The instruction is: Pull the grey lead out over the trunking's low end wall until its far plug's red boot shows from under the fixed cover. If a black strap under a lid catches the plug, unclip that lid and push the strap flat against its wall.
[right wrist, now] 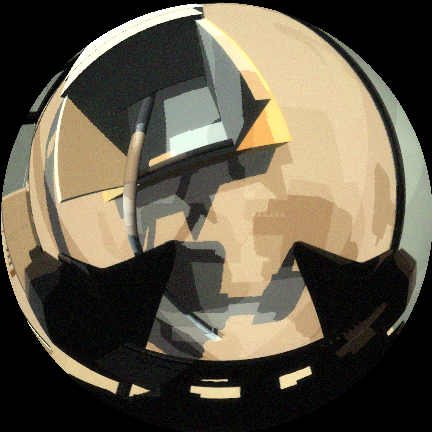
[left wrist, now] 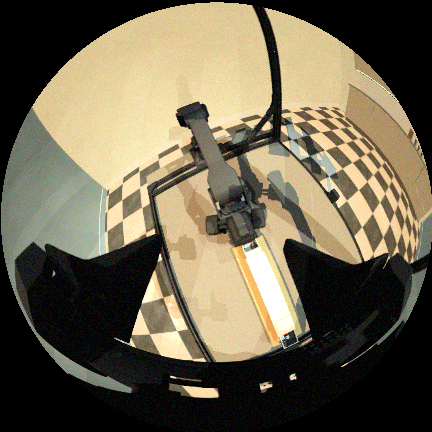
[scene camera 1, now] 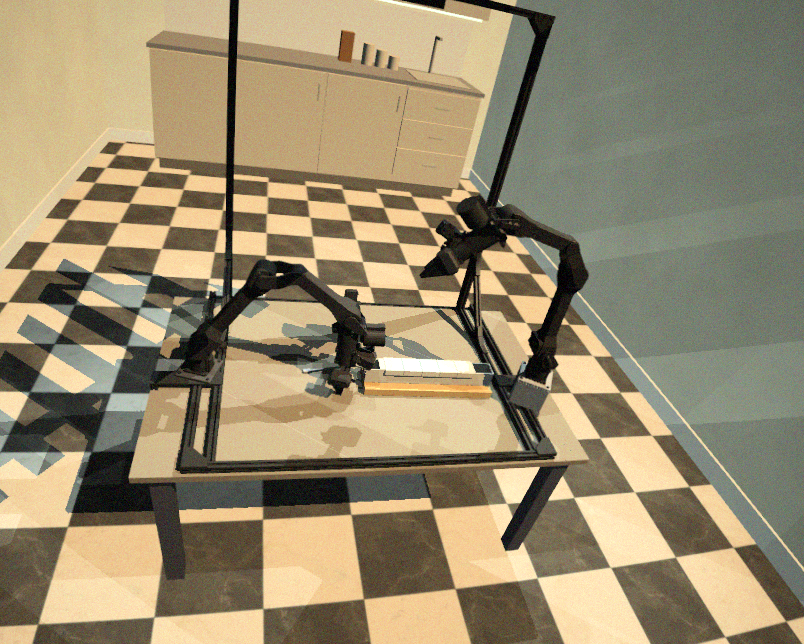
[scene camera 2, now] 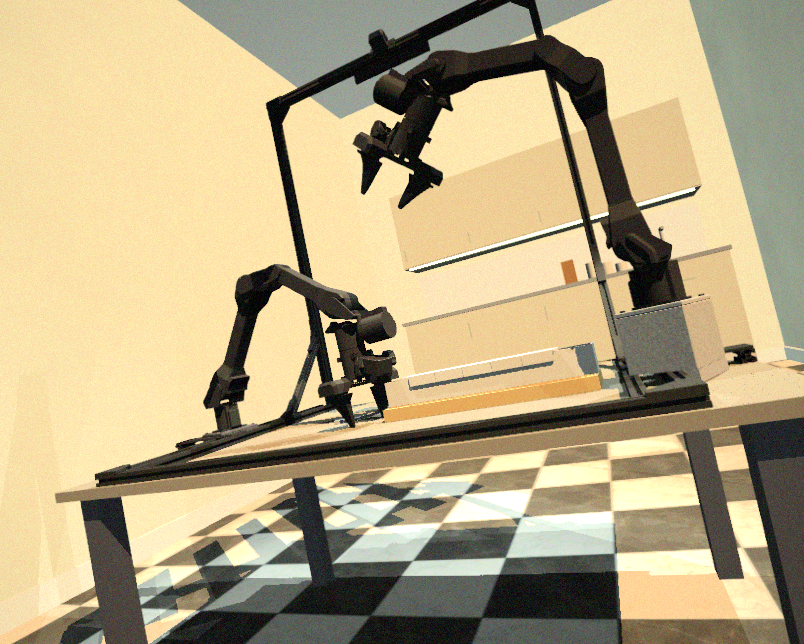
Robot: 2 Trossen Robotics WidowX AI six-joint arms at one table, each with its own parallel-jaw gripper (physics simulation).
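Pixels of known places: left gripper, fingertip midpoint: (left wrist: 224, 243) (scene camera 1: 422, 272) (scene camera 2: 381, 201); right gripper, fingertip midpoint: (right wrist: 237, 248) (scene camera 2: 369, 422); left arm's base, link origin: (scene camera 1: 536, 375) (scene camera 2: 661, 304); right arm's base, link origin: (scene camera 1: 199, 366) (scene camera 2: 229, 429).
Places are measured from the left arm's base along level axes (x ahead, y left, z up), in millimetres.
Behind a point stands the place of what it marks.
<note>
The pale trunking (scene camera 1: 436, 377) @(x 282, y 108, z -54 mm) (scene camera 2: 483, 373) @(x 289, y 110, z -54 mm) lies on the table, its row of white lids (scene camera 1: 422, 366) @(x 331, y 107, z -37 mm) (left wrist: 267, 285) @(x 345, y 109, z -37 mm) closed. The grey lead (right wrist: 131, 185) @(x 496, y 170, z -70 mm) comes out over the dark low end wall (right wrist: 190, 159) @(x 483, y 189, z -80 mm), passes behind the finger at the right wrist picture's left and reappears lower down. My right gripper (scene camera 1: 354, 377) @(x 532, y 224, z -114 mm) (scene camera 2: 368, 419) @(x 532, y 224, z -114 mm) (right wrist: 237, 248) @(x 532, y 224, z -114 mm) is open and empty, just off that end, beside the lead. My left gripper (scene camera 2: 382, 199) @(x 386, y 184, z 310 mm) is open and empty, high above. A small red spot (left wrist: 287, 336) @(x 155, y 3, z -75 mm) shows in the far open end; whether it is the boot is unclear. No strap shows.
An orange strip (scene camera 1: 429, 390) @(x 287, y 136, z -91 mm) (scene camera 2: 496, 397) @(x 258, y 123, z -100 mm) (left wrist: 256, 295) @(x 307, y 134, z -90 mm) runs along the trunking's long side. A dark metal frame (scene camera 1: 375, 462) @(x 335, y 467, z -94 mm) borders the table top, with an upright post (scene camera 1: 229, 147) @(x 1050, y 50, z 425 mm) on the left. The trunking's far end lies near my left arm's base (scene camera 1: 530, 392) @(x 1, y 50, z -33 mm).
</note>
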